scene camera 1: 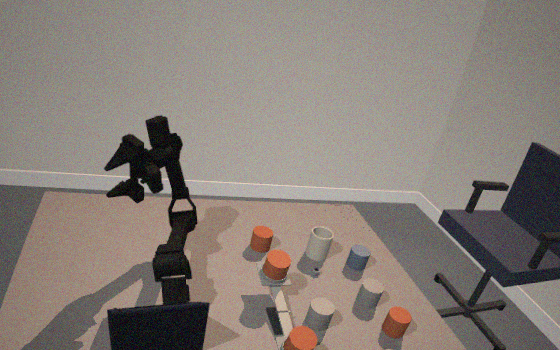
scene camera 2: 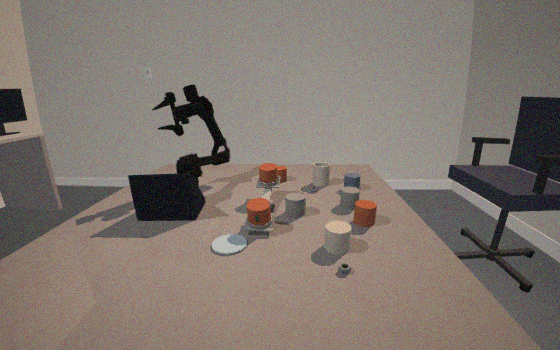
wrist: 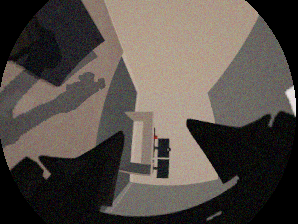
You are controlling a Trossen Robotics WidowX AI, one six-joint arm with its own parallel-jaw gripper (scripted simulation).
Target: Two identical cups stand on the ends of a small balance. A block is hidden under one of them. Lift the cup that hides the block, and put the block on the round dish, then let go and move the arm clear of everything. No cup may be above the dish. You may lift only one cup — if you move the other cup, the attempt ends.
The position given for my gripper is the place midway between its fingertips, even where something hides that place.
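Note:
There's a grey cylinder [scene camera 1: 320, 312] that I can see. As for my gripper [scene camera 1: 106, 183], it's open and holding nothing, and the wrist view [wrist: 155, 128] shows my gripper too.

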